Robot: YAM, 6 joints.
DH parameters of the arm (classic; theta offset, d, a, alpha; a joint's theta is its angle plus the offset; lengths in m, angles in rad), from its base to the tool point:
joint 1: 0 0.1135 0.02 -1.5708
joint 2: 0 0 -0.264 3.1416
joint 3: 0.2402 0 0.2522 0
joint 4: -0.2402 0 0.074 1.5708
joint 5: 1.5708 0 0 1.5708
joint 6: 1.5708 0.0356 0 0
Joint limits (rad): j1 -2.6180..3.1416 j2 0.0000..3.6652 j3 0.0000..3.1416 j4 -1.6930..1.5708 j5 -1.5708..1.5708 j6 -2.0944..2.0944
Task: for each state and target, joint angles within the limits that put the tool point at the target. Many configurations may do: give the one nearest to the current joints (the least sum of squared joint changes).
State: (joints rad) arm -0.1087 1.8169 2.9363 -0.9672 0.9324 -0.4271
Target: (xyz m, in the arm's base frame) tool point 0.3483 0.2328 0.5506
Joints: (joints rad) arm 0.6467 2.2034 2.9296 -0.5590 0.7427 -0.4271
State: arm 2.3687 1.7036 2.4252 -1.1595 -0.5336 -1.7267
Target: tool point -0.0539 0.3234 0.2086
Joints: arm 1.6917 1.9366 1.4948 -1.4537 -0.4195 -1.7267
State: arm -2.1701 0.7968 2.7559 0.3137 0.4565 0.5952
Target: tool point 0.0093 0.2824 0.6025
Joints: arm -1.6771 0.5774 2.1847 0.0773 0.6207 0.5952
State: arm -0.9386 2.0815 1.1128 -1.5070 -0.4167 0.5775
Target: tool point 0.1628 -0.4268 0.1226
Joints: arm -1.2359 2.3617 1.8411 -0.9889 -0.3887 0.5775
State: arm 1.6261 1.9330 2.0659 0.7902 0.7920 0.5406
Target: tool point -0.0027 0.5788 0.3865
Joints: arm 1.5936 2.6077 2.7168 0.3969 0.3001 0.5406
